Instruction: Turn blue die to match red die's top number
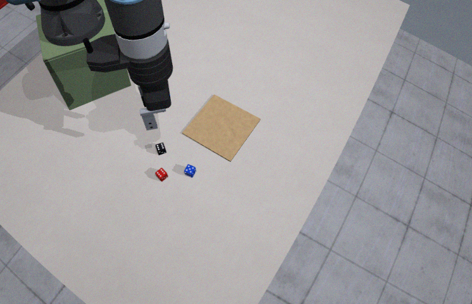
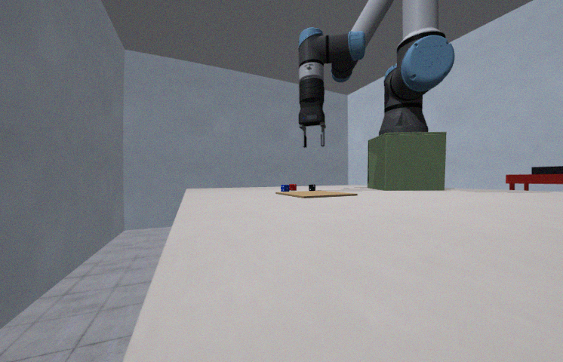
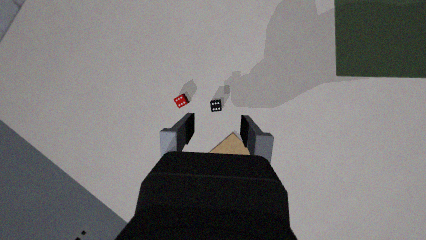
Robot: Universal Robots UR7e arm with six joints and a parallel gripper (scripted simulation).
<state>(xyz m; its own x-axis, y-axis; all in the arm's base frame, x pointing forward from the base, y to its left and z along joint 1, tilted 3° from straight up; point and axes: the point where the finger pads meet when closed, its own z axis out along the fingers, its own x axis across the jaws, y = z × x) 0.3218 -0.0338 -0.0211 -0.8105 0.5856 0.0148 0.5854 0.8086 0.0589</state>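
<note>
The blue die is 15 cm below my hand and 10 cm ahead of it. The rest, counted from my hand: black die (15 cm below); then red die (15 cm below, 5 cm to the right, 5 cm ahead); then tan mat (16 cm below, 14 cm to the left, 6 cm ahead).
</note>
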